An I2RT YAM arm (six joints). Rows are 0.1 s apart.
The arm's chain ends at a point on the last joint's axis. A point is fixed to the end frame.
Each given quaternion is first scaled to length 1.
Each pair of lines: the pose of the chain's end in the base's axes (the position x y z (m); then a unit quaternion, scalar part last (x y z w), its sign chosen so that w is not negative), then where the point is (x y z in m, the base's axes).
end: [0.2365 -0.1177 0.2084 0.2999 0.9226 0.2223 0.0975]
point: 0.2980 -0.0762 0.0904
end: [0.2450 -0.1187 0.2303 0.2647 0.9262 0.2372 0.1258]
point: 0.3128 -0.0732 0.1173
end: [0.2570 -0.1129 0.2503 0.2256 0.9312 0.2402 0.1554]
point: 0.3301 -0.0655 0.1414
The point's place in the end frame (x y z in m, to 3 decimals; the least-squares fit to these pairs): -0.019 0.006 0.138
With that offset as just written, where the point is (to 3 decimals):
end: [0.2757 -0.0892 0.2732 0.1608 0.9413 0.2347 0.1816]
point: 0.351 -0.039 0.168
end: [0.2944 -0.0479 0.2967 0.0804 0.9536 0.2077 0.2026]
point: 0.370 0.003 0.191
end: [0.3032 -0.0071 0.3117 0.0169 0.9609 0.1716 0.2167]
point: 0.378 0.041 0.205
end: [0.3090 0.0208 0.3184 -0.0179 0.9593 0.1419 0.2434]
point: 0.389 0.065 0.213
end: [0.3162 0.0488 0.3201 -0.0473 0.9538 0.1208 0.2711]
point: 0.401 0.090 0.218
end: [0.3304 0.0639 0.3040 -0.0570 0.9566 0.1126 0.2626]
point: 0.413 0.105 0.199
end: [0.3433 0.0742 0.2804 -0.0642 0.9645 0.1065 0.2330]
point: 0.419 0.114 0.170
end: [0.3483 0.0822 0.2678 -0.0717 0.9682 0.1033 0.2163]
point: 0.420 0.122 0.155
